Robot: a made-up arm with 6 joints.
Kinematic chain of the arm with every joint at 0, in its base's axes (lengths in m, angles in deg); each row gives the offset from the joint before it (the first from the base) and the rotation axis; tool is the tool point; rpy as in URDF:
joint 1: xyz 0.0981 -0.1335 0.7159 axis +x
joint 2: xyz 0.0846 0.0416 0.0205 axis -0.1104 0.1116 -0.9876
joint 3: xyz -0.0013 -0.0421 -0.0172 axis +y
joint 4: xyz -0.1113 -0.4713 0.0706 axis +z
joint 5: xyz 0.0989 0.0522 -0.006 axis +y
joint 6: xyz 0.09 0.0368 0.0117 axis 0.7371 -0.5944 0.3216
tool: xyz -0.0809 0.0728 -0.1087 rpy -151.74 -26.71 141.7
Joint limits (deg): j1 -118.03..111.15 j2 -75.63..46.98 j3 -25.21..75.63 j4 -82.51..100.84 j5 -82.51..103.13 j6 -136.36..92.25
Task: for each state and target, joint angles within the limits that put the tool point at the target. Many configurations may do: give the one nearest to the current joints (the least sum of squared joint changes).
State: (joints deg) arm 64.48 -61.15 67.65 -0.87 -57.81 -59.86
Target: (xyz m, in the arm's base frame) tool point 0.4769 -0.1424 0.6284
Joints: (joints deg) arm 82.04 -63.78 70.77 21.89 -67.17 -30.60
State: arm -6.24 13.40 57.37 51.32 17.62 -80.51
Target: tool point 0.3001 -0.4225 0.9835
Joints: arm -17.28 -18.97 72.80 47.76 22.32 -86.24
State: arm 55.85 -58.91 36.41 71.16 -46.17 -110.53
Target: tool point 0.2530 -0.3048 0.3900
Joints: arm 70.52 -32.85 25.42 60.27 -55.17 -101.96
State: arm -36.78 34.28 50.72 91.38 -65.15 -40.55
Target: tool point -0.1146 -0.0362 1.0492
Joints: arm -51.27 36.71 67.91 100.84 -49.83 -41.25
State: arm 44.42 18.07 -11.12 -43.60 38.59 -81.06
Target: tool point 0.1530 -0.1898 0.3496
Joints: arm 83.45 -3.40 -16.47 -17.43 31.55 -63.13
